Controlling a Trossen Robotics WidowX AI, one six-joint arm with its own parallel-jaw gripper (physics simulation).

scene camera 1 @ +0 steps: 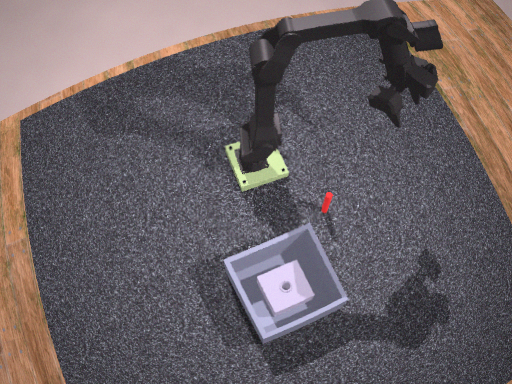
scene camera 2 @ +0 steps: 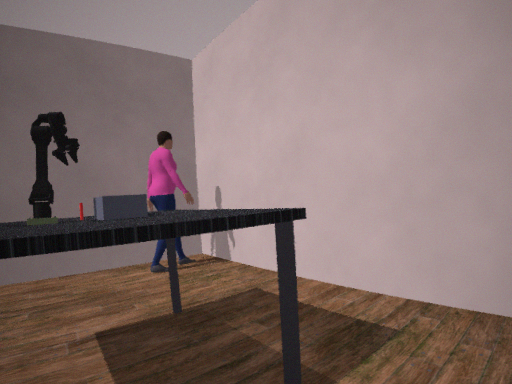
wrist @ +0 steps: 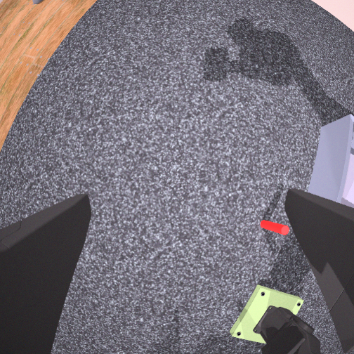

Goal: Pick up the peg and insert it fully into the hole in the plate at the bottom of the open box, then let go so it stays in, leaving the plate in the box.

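Places are measured from the arm's base along level axes (x ahead, y left, z up), in metres.
Where they show: gripper, fingertip midpoint: (scene camera 1: 407, 115) (scene camera 2: 72, 164); arm's base, link origin: (scene camera 1: 251, 158) (scene camera 2: 41, 218).
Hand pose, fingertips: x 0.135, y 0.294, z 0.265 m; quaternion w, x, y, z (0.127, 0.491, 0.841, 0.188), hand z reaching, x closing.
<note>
Each offset is from my fingertips to the top centre of the thing. Level surfaces: height alone.
The red peg {dy -0.172, dx +0.030, dz -0.207 m} (scene camera 1: 327, 202) (scene camera 2: 81, 211) (wrist: 274, 227) stands upright on the dark table, between the arm's base and the box. The open grey box {dy -0.323, dx +0.187, dz -0.190 m} (scene camera 1: 245, 303) (scene camera 2: 122, 207) (wrist: 330, 160) stands beside it. The pale plate {dy -0.323, dx +0.187, dz -0.227 m} (scene camera 1: 274, 296) lies at the bottom of the box, with its round hole (scene camera 1: 285, 286) facing up and empty. My gripper (scene camera 1: 408, 112) (scene camera 2: 71, 163) (wrist: 191, 202) is wide open and empty, high above the table and well away from the peg and the box. In the wrist view the peg shows close beside the right finger, far below it.
The arm's green base plate (scene camera 1: 264, 177) (scene camera 2: 42, 221) (wrist: 247, 320) is on the dark table top {dz -0.288 m} (scene camera 1: 125, 210) (scene camera 2: 225, 218) (wrist: 165, 135), near the peg. A person in a pink top (scene camera 2: 162, 172) is beyond the table. The arm's shadow falls beside the box.
</note>
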